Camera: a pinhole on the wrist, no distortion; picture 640 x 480 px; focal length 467.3 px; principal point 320.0 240.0 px. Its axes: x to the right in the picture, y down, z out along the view. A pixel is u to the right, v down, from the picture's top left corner.
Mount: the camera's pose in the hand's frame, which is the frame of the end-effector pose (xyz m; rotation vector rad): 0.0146 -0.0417 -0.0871 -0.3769 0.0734 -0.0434
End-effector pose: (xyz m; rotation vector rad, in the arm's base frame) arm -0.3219 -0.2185 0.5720 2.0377 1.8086 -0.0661
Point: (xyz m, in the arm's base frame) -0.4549 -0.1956 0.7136
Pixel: behind the camera
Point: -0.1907 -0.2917 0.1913
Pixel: 336.6 129.1
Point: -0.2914 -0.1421 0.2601
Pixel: 508.6 38.3
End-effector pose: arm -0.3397 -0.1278 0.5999 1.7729 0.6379 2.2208
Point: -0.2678 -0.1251 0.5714
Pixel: 109.7 153.1
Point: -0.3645 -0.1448 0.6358
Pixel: 356.2 462.5
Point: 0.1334 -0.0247 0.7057
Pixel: 293.1 93.2
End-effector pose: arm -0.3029 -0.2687 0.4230 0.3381 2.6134 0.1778
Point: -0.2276 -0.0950 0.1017
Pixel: 402.4 242.9
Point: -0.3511 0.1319 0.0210
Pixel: 547.2 378.3
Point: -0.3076 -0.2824 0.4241
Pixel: 202.5 211.4
